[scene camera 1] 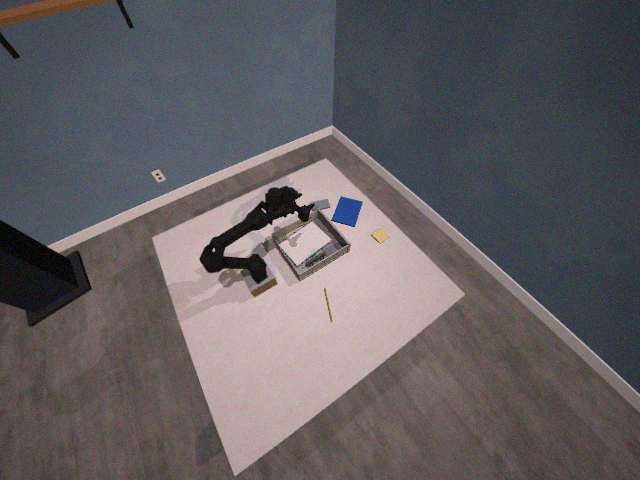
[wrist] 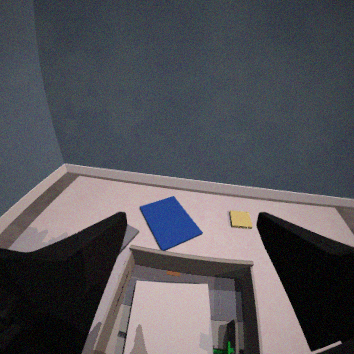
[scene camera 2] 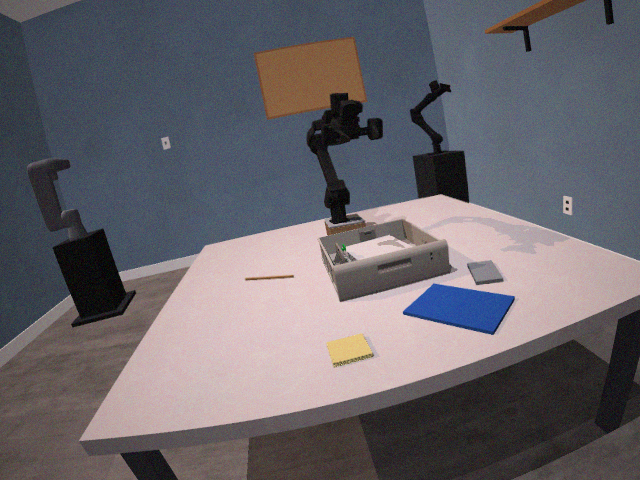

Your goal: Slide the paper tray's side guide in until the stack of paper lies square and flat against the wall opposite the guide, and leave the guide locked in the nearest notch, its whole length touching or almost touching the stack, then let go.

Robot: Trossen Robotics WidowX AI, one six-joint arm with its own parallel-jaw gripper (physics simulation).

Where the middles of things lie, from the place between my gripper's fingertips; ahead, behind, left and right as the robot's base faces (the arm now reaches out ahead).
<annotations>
Now: hand 4 cm past the white paper stack (scene camera 1: 299, 247), 1 cm to the right of it and 35 cm above it. Round my hand: blue book (scene camera 2: 480, 311) (33 cm ahead, 3 cm to the left, 38 cm below).
</annotations>
